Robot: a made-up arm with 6 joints.
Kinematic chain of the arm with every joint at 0, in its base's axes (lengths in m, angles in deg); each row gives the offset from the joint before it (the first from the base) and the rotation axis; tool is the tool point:
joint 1: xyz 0 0 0.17 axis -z
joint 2: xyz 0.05 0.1 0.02 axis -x
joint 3: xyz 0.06 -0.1 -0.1 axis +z
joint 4: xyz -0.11 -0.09 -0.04 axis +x
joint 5: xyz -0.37 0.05 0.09 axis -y
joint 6: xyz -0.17 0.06 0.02 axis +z
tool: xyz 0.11 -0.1 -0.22
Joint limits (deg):
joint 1: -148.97..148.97
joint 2: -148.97..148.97
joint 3: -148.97..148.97
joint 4: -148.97..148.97
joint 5: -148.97..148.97
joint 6: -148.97..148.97
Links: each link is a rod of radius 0.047 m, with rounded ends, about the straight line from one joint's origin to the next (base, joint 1, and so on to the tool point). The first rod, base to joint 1, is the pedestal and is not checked.
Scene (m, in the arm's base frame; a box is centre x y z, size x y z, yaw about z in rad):
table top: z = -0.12
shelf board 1: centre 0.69 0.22 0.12 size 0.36 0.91 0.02 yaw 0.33
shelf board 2: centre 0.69 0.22 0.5 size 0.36 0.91 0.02 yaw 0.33
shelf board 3: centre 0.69 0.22 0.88 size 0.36 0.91 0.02 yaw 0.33
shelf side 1: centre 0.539 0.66 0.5 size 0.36 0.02 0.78 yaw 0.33
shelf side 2: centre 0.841 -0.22 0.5 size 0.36 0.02 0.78 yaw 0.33
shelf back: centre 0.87 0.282 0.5 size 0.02 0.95 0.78 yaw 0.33
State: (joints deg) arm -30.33 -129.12 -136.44 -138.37 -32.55 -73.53
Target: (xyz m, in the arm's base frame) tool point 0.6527 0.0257 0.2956
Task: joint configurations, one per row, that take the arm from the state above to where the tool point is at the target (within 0.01 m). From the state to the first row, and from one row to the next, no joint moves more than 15 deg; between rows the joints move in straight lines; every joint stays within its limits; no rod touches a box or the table.
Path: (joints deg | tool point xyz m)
1: -30.71 -130.40 -125.36 -127.69 -45.90 -76.74 | 0.5510 0.2187 0.7265
2: -31.09 -131.68 -114.28 -117.01 -59.24 -79.94 | 0.5047 0.1679 0.7608
3: -31.48 -132.96 -103.20 -106.33 -72.59 -83.15 | 0.4639 0.1092 0.7606
4: -31.86 -134.24 -92.13 -95.64 -85.94 -86.36 | 0.4258 0.0400 0.7282
5: -32.24 -135.52 -81.05 -84.96 -99.29 -89.57 | 0.3824 -0.0362 0.6660
6: -30.57 -137.28 -85.57 -73.25 -112.53 -82.23 | 0.4339 -0.0343 0.5302
7: -28.91 -139.04 -90.10 -61.54 -125.78 -74.89 | 0.4377 -0.0440 0.4010
8: -27.24 -140.80 -94.62 -49.82 -139.02 -67.55 | 0.4026 -0.0600 0.2956
9: -24.23 -143.52 -104.29 -53.87 -127.69 -68.10 | 0.4927 -0.0384 0.2996
10: -21.22 -146.25 -113.96 -57.91 -116.36 -68.65 | 0.5768 -0.0091 0.2990
11: -18.21 -148.97 -123.62 -61.95 -105.03 -69.20 | 0.6527 0.0256 0.2956

